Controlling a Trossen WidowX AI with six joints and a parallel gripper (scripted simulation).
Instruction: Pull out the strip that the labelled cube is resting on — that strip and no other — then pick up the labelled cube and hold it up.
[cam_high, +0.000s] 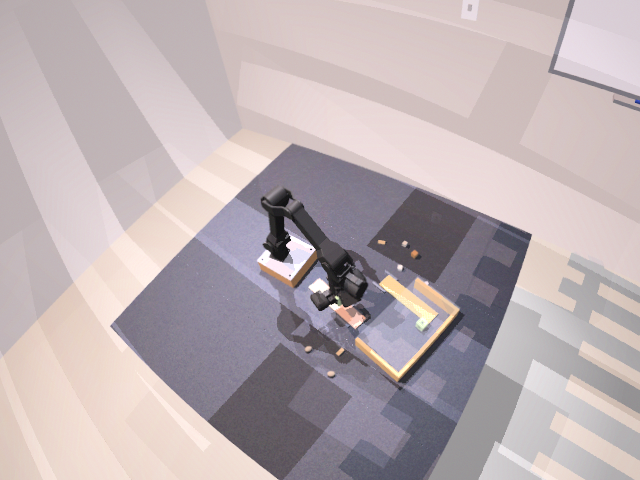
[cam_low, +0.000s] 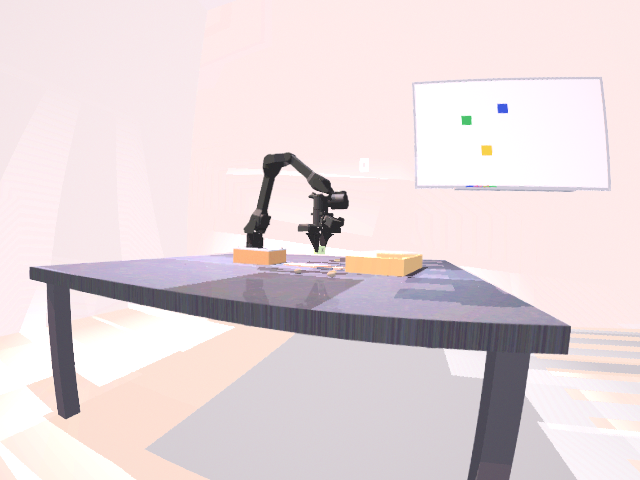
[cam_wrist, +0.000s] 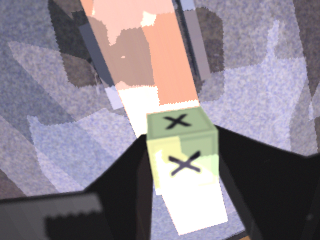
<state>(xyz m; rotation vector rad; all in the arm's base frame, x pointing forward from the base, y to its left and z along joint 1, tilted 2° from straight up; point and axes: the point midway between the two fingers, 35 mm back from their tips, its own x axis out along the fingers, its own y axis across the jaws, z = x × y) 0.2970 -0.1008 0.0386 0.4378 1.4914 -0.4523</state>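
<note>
My gripper tip is now 5 cm above the salmon strip, 2 cm past it and 1 cm to the right of it.
</note>
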